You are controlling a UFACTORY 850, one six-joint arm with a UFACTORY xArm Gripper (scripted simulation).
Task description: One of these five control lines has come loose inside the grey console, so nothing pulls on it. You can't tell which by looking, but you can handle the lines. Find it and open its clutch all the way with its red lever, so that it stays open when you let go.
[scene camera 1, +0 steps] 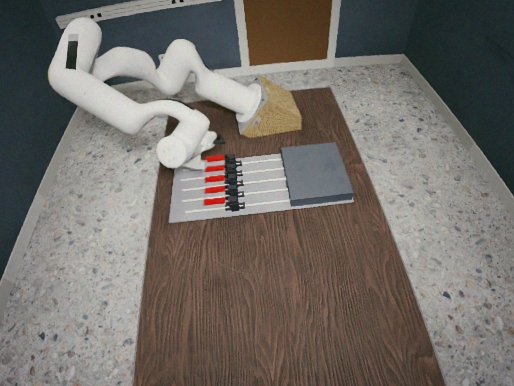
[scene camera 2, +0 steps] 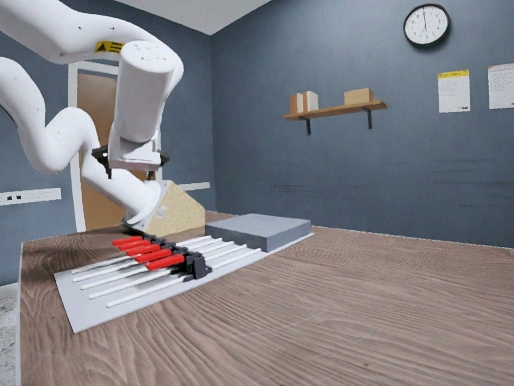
In view: my gripper (scene camera 2: 129,175) and a light grey plate (scene camera 2: 83,312).
